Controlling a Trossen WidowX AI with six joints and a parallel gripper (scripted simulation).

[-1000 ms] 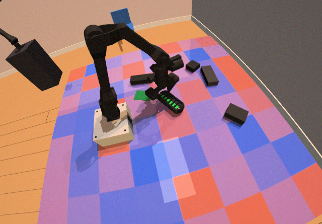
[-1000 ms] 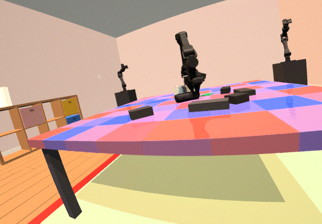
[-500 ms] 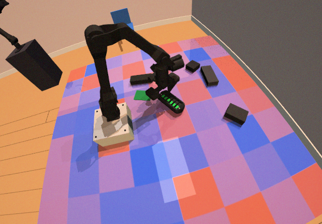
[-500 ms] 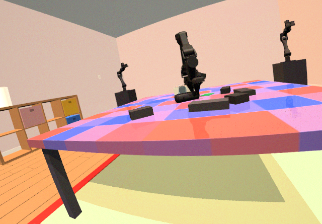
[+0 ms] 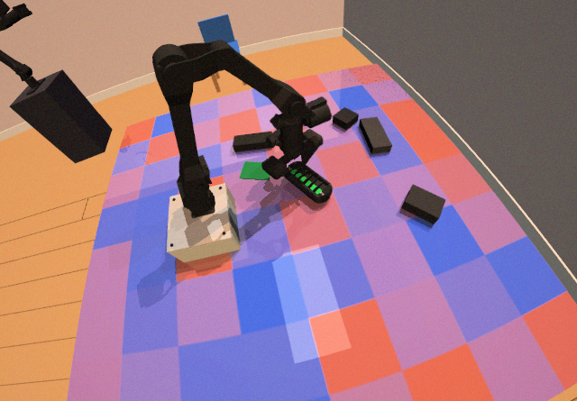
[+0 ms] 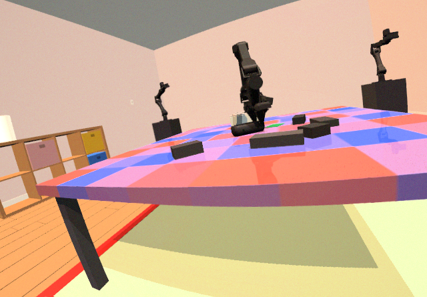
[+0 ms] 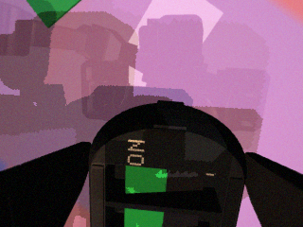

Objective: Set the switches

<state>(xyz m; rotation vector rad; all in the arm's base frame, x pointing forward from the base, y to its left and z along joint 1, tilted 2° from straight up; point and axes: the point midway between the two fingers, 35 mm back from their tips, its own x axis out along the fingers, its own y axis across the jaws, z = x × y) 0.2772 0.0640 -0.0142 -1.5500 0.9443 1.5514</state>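
My gripper tip is 12 cm past the flat green square, 7 cm to the right of it and 3 cm above it. Round my gripper tip: small cube (25 cm ahead, 18 cm to the left, 1 cm below).
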